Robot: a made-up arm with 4 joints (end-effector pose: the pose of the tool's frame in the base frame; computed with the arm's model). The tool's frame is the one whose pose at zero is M. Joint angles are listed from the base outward.
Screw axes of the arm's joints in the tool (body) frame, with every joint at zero. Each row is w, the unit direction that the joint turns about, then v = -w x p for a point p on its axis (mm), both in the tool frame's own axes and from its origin. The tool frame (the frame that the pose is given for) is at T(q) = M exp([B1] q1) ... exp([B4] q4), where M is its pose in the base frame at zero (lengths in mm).
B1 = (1, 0, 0, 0, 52.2, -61.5)
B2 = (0, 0, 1, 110.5, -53.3, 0)
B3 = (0, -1, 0, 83.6, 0, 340.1)
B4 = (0, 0, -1, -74.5, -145.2, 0)
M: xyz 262.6 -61.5 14.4 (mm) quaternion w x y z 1 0 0 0
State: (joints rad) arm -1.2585 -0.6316 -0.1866 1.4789
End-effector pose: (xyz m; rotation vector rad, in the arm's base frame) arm -0.0185 -0.0531 -0.0151 -0.8190 -1.1295 -1.9211
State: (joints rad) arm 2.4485 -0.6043 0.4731 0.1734
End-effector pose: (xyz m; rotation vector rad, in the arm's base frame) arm 0.1853 -0.0486 -0.0297 2.1448 0.6956 -0.8809
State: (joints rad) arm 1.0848 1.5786 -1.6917 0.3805
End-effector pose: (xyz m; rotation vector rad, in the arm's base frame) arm 0.4790 0.0124 -0.4631 -0.5374 0.3538 1.1532
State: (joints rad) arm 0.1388 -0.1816 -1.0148 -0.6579
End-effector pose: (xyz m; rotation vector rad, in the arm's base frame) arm 0.0425 0.1356 -0.2321 0.5434 0.9077 0.5010
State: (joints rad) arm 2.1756 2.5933 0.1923 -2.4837
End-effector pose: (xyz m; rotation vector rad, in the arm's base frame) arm 0.4746 0.1236 -0.0654 1.8430 1.3869 -0.4516
